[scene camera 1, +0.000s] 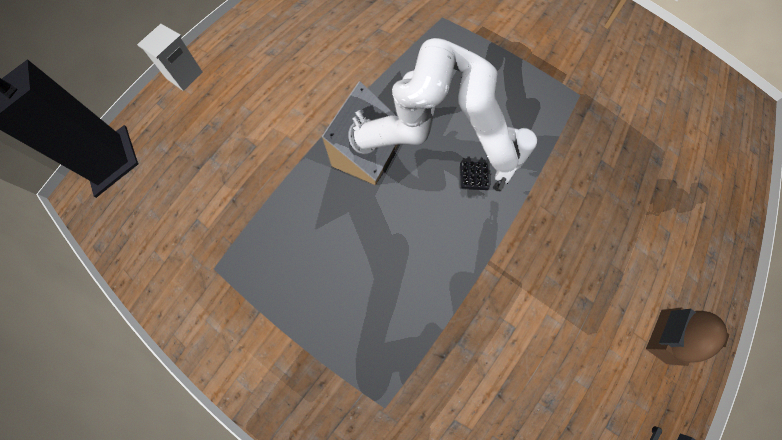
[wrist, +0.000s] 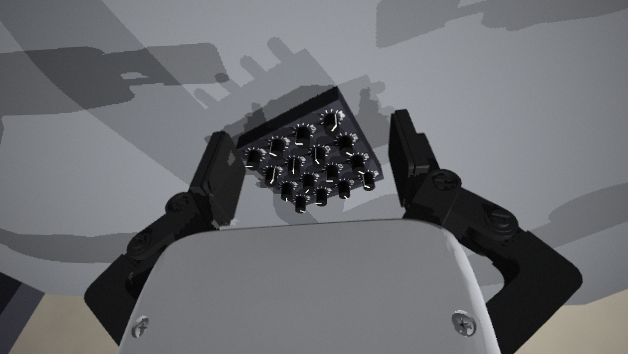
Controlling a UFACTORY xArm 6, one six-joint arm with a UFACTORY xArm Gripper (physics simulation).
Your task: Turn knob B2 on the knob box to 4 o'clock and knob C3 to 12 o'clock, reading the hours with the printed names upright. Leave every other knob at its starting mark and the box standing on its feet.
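Where they show: gripper, between the fingertips: (scene camera 1: 499,178) (wrist: 310,141); arm's base, origin of its link: (scene camera 1: 363,136).
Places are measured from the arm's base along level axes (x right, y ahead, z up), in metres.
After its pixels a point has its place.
The black knob box (scene camera 1: 474,187) @[x -0.246, y 0.357, z -0.119 m] (wrist: 290,118) @[x -0.320, y 0.359, z -0.123 m] stands on the grey table top (scene camera 1: 295,262) @[x 0.447, y 0.199, z -0.139 m]. In the wrist view it shows turned at an angle, with rows of black knobs bearing white pointer lines and tick marks around them. The printed names are too small to read, so I cannot tell which knobs are B2 and C3. A corner knob (wrist: 331,121) @[x -0.293, y 0.380, z -0.105 m] shows nearest the top of the wrist view. My gripper (scene camera 1: 499,184) @[x -0.317, y 0.400, z -0.049 m] (wrist: 310,141) @[x -0.317, y 0.400, z -0.049 m] is open and empty, at the box's right side in the scene view. In the wrist view the box shows between and beyond the fingers, apart from them.
The arm's base is mounted on a wedge-shaped stand (scene camera 1: 349,164) @[x 0.092, y 0.041, z -0.049 m] with a wooden side, left of the box. A grey cabinet (scene camera 1: 177,62), a tall black object (scene camera 1: 65,125) and a brown rounded object (scene camera 1: 705,336) stand farther off on the wooden floor (scene camera 1: 574,235).
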